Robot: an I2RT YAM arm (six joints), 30 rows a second.
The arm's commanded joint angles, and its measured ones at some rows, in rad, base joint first. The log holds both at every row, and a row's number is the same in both.
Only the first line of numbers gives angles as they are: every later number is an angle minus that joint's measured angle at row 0.
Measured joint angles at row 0:
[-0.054 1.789 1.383 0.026 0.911 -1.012]
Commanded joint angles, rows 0 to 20:
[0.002 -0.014 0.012 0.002 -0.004 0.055]
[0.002 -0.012 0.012 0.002 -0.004 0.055]
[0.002 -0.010 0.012 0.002 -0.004 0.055]
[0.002 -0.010 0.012 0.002 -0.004 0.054]
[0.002 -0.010 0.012 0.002 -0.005 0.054]
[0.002 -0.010 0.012 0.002 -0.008 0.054]
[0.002 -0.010 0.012 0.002 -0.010 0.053]
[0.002 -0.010 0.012 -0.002 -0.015 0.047]
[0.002 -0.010 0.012 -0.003 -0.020 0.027]
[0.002 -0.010 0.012 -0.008 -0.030 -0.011]
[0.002 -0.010 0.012 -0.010 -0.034 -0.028]
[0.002 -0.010 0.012 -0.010 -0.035 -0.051]
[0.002 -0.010 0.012 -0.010 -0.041 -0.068]
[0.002 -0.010 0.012 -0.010 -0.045 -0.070]
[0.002 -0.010 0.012 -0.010 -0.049 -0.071]
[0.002 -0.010 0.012 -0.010 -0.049 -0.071]
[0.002 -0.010 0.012 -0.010 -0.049 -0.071]
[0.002 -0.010 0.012 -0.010 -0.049 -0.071]
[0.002 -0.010 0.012 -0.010 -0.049 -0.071]
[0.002 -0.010 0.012 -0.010 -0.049 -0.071]
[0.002 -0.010 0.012 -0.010 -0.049 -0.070]
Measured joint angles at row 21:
[0.000 0.000 0.000 -0.016 -0.045 -0.068]
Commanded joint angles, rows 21 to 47:
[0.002 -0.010 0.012 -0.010 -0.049 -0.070]
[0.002 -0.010 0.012 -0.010 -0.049 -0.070]
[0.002 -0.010 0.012 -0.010 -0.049 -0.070]
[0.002 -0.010 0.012 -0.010 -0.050 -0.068]
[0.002 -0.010 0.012 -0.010 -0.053 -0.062]
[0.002 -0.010 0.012 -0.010 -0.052 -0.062]
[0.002 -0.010 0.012 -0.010 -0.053 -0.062]
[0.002 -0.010 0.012 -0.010 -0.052 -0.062]
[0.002 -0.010 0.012 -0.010 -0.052 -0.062]
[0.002 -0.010 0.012 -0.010 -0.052 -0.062]
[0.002 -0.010 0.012 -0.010 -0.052 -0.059]
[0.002 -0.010 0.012 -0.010 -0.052 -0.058]
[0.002 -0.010 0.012 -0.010 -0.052 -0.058]
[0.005 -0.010 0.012 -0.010 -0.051 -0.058]
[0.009 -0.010 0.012 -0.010 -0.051 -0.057]
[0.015 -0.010 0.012 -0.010 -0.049 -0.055]
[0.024 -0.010 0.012 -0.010 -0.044 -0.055]
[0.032 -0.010 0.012 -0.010 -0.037 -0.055]
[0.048 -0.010 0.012 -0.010 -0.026 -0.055]
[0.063 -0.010 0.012 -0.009 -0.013 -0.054]
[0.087 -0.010 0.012 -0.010 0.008 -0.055]
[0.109 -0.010 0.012 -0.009 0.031 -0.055]
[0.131 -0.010 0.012 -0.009 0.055 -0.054]
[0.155 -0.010 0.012 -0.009 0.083 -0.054]
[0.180 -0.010 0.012 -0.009 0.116 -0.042]
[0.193 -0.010 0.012 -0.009 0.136 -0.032]
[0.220 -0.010 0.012 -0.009 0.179 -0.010]
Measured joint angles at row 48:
[0.148 0.001 -0.003 -0.021 0.026 -0.057]
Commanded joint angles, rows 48 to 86:
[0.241 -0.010 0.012 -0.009 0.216 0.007]
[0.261 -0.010 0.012 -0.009 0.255 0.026]
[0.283 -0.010 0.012 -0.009 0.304 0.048]
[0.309 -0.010 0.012 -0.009 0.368 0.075]
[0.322 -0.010 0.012 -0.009 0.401 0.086]
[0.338 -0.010 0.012 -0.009 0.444 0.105]
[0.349 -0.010 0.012 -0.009 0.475 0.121]
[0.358 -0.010 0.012 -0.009 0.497 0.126]
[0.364 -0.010 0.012 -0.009 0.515 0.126]
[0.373 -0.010 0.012 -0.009 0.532 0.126]
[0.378 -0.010 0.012 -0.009 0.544 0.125]
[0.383 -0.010 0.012 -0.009 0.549 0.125]
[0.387 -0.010 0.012 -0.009 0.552 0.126]
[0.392 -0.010 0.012 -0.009 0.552 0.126]
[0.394 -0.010 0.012 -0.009 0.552 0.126]
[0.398 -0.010 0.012 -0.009 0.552 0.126]
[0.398 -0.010 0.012 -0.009 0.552 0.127]
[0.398 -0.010 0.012 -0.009 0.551 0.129]
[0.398 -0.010 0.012 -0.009 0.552 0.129]
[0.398 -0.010 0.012 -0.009 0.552 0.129]
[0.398 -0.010 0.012 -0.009 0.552 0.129]
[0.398 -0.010 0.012 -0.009 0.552 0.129]
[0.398 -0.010 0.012 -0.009 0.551 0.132]
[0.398 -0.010 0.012 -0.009 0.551 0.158]
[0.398 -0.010 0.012 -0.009 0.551 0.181]
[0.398 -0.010 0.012 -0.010 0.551 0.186]
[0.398 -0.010 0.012 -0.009 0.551 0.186]
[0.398 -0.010 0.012 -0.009 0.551 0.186]
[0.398 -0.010 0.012 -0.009 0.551 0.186]
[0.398 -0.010 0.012 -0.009 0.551 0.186]
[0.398 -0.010 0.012 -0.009 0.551 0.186]
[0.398 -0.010 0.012 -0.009 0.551 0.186]
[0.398 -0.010 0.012 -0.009 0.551 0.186]
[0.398 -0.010 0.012 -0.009 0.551 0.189]
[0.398 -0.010 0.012 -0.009 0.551 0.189]
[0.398 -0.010 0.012 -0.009 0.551 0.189]
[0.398 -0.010 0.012 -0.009 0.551 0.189]
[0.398 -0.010 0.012 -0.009 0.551 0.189]
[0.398 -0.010 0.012 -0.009 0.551 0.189]
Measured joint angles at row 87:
[0.393 0.001 -0.003 -0.018 0.509 0.179]
